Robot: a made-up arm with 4 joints.
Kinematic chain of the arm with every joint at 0, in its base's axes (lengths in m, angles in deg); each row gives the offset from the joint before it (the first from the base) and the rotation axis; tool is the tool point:
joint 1: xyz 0 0 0.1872 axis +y
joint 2: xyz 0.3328 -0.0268 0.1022 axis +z
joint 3: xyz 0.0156 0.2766 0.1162 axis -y
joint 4: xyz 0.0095 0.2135 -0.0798 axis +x
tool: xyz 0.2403 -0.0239 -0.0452
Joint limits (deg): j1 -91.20..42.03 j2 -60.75..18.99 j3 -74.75..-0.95 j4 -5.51..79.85
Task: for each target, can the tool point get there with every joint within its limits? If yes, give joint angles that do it. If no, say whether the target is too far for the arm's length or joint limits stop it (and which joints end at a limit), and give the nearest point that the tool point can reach.
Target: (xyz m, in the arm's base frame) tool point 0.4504 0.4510 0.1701
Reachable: yes | joints -4.24 -1.81 -45.06 17.82
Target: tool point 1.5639 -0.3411 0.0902
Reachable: no: too far | nearest point 0.9283 0.0024 0.1296 | short by 0.724 m
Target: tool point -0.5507 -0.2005 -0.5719
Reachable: no: joint limits stop it (at a limit: joint 1, joint 2, joint 3, joint 4) | nearest point 0.0729 0.3980 0.0477 | short by 1.063 m
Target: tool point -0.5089 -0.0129 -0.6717
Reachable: no: joint limits stop it (at a limit: joint 1, joint 2, joint 4) | nearest point 0.0851 0.4046 0.0325 | short by 1.011 m
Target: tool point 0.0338 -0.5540 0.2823
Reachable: no: joint limits stop it (at a limit: joint 2, joint 4) | nearest point 0.2883 -0.0196 0.9985 | short by 0.929 m
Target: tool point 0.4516 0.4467 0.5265
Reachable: yes | joints -42.49 -19.34 -55.35 67.57
